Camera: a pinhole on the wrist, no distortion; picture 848 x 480 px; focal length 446.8 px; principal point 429.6 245.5 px. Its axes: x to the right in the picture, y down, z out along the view. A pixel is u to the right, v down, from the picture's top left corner.
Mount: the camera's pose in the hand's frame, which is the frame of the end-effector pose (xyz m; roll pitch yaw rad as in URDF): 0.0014 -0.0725 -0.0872 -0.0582 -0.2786 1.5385
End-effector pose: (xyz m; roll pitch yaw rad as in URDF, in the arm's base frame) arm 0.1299 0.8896 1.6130 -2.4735 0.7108 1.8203
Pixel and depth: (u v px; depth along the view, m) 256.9 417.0 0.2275
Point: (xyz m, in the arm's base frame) -0.0839 0.7897 1.7207
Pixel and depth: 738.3 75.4 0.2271
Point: 0.0412 0.8279 1.4505
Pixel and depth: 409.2 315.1 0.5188
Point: -0.2383 0.5919 1.5593
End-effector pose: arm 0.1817 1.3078 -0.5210 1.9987 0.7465 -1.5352
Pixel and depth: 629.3 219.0 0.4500
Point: -0.1861 1.4068 -0.6482
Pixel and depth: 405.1 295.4 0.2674
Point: 0.0920 1.4828 -0.6447
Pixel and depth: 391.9 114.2 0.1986
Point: 0.1462 1.3917 -0.6804
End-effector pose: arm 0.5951 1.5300 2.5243 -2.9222 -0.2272 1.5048
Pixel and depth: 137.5 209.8 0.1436
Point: 0.3922 1.5394 2.5431
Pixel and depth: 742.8 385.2 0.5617
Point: 0.6283 1.4625 1.9219
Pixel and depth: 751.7 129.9 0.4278
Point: 0.6167 1.7154 2.1295
